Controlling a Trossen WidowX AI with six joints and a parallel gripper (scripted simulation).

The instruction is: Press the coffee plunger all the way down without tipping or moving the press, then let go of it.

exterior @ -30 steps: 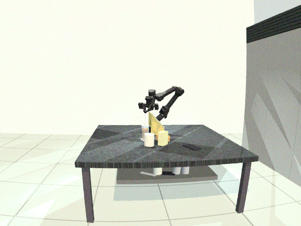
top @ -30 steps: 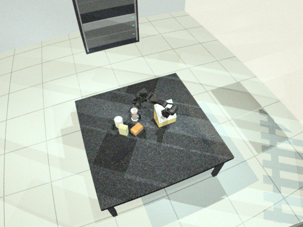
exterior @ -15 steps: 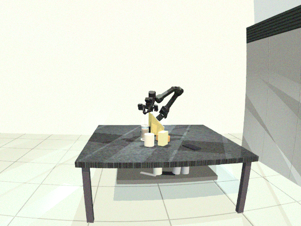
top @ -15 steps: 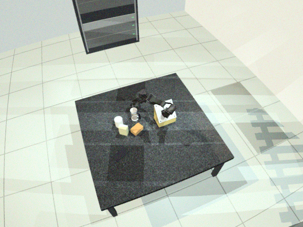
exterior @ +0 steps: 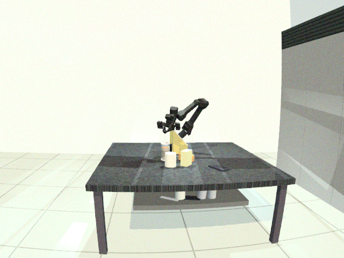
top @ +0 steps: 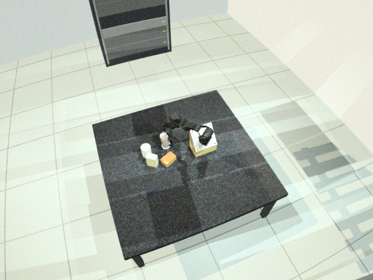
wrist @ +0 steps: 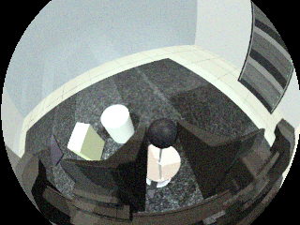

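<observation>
Now: the coffee press 20 mm behind my gripper tip, 20 mm to the left of it and 110 mm below it. The rest, counted from my gripper tip: pale yellow block: 150 mm ahead, 130 mm to the left, 170 mm below; orange block: 30 mm ahead, 170 mm to the left, 200 mm below.
</observation>
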